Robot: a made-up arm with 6 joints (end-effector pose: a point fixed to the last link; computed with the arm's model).
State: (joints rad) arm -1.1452 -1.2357 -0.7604 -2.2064 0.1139 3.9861
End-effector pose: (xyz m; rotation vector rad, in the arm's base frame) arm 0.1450 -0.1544 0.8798 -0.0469 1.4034 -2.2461
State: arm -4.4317 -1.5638 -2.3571 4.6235 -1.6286 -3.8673
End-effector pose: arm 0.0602 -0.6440 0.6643 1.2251 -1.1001 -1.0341
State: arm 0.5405 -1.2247 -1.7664 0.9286 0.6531 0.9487
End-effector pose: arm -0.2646 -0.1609 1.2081 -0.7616 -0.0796 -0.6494
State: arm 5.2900 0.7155 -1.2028 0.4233 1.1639 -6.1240
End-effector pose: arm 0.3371 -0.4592 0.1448 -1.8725 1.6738 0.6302
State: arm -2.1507 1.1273 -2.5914 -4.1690 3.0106 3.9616
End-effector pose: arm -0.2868 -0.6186 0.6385 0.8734 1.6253 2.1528
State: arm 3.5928 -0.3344 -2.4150 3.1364 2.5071 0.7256
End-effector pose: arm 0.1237 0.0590 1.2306 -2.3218 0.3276 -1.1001
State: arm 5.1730 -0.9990 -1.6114 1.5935 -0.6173 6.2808
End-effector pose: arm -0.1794 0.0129 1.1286 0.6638 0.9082 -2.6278
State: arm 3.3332 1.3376 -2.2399 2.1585 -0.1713 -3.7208
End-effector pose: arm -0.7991 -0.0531 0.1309 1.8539 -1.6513 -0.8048
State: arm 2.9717 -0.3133 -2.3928 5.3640 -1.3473 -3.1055
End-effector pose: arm 0.0394 -0.1245 1.1826 0.9329 -1.0030 2.0494
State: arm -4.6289 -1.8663 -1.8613 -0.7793 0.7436 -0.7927
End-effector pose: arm 0.0713 -0.7479 0.8353 -0.7190 0.0331 -2.8239
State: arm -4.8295 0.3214 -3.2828 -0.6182 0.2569 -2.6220
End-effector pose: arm -0.0226 0.1279 1.3322 -0.1793 0.4119 1.3207
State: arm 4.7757 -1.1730 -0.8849 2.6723 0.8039 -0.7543
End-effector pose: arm 0.0214 -0.1798 1.0014 -0.3346 0.5220 -2.4838
